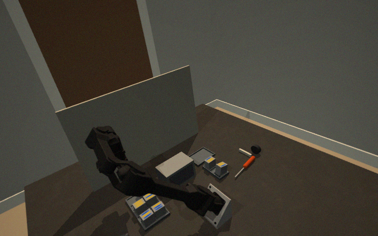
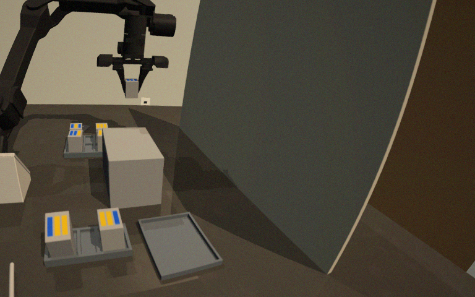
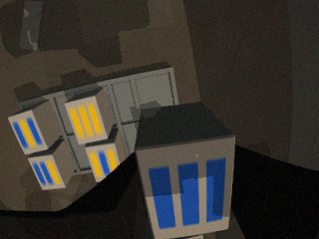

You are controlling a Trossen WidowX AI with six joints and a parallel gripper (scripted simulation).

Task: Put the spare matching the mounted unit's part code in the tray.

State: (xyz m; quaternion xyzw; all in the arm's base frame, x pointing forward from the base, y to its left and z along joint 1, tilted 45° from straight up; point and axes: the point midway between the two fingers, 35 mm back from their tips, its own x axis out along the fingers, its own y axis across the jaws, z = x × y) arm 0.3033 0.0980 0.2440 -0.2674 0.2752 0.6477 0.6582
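The grey tray is 42 cm to the right of my gripper tip, 14 cm below it and 4 cm ahead of it. Also, from my gripper tip: tall grey panel: 23 cm ahead, 21 cm to the right, 8 cm above; then grey spare: 2 cm above; then mounted unit: 22 cm to the right, 10 cm below, 2 cm behind.
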